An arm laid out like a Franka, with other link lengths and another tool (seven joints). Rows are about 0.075 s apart.
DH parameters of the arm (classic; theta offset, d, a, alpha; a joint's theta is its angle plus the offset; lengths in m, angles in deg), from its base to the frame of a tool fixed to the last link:
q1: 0 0.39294 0 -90
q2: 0 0 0 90
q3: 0 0.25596 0.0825 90
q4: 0 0 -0.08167 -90
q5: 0 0.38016 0 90
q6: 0 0 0.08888 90
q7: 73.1 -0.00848 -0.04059 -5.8
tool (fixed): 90 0.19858 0 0
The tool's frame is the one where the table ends.
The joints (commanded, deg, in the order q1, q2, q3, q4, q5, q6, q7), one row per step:
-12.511, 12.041, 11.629, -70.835, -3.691, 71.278, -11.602
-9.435, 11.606, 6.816, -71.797, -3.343, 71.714, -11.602
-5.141, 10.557, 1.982, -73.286, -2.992, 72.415, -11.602
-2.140, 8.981, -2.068, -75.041, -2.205, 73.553, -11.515
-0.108, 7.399, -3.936, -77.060, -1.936, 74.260, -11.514
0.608, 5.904, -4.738, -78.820, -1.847, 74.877, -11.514
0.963, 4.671, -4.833, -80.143, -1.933, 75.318, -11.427
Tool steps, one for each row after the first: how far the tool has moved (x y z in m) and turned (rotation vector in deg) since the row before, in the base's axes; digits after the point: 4 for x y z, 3 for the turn. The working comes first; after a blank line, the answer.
Tool pose at each row, in the base's axes (x y z in m, rotation vector in deg; the steps are taken from these numbers as rounded here):
0.5135, -0.0037, 0.5599, 38.058, -158.559, -0.585
0.5129, -0.0139, 0.5560, 35.691, -158.680, -0.048
0.5107, -0.0137, 0.5549, 35.046, -158.824, 0.849
0.5079, -0.0176, 0.5574, 33.889, -160.035, 0.926
0.5031, -0.0143, 0.5581, 34.261, -160.256, 0.974
0.4985, -0.0145, 0.5594, 34.250, -160.636, 0.957
0.4946, -0.0125, 0.5612, 34.542, -160.916, 1.143

-0.0006, -0.0102, -0.0039, -0.691, 0.273, -1.549
-0.0022, 0.0002, -0.0011, -0.670, -0.153, -0.361
-0.0028, -0.0039, 0.0025, 0.013, -0.964, -0.941
-0.0048, 0.0033, 0.0007, 0.060, -0.286, 0.224
-0.0046, -0.0002, 0.0013, 0.082, -0.361, -0.061
-0.0039, 0.0020, 0.0018, -0.032, -0.349, 0.175

